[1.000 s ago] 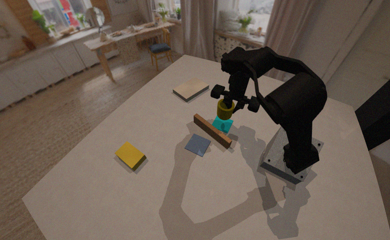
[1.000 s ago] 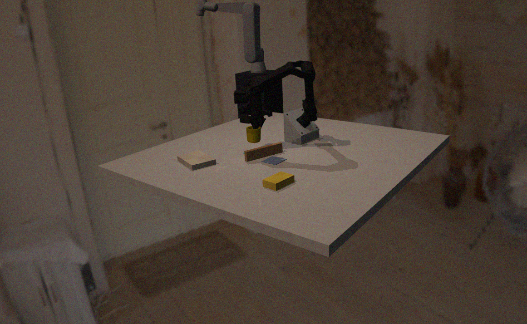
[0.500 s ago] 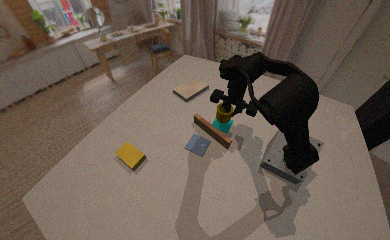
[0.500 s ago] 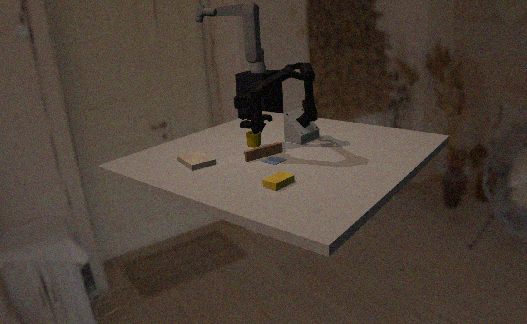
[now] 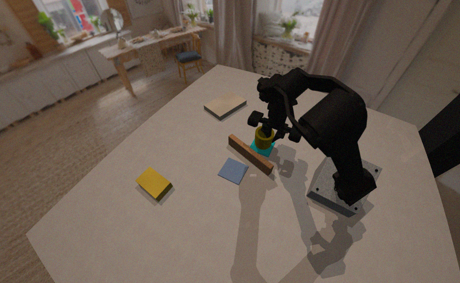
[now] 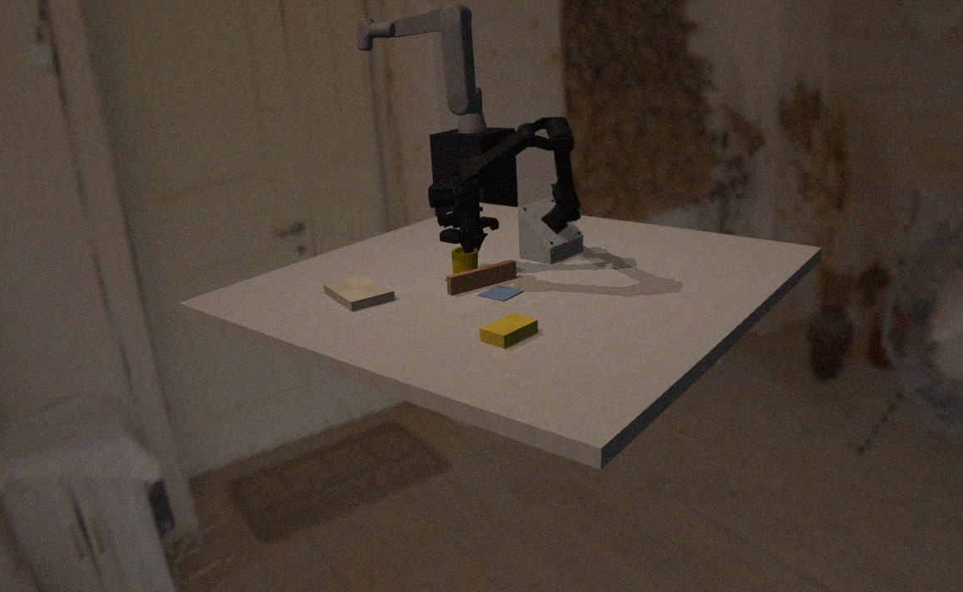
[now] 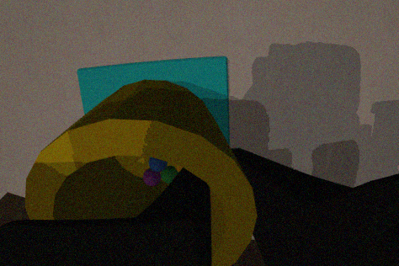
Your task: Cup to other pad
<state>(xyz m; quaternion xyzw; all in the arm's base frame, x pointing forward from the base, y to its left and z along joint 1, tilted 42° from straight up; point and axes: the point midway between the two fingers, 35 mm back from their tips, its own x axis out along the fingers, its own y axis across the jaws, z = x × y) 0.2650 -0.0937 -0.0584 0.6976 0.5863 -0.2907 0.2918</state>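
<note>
Right now the yellow cup is 20 mm ahead of my gripper tip. From my gripper tip the other things lie so: grey-blue pad 90 mm ahead, 150 mm to the left, 50 mm below; then wooden bar 60 mm ahead, 80 mm to the left, 30 mm below.
</note>
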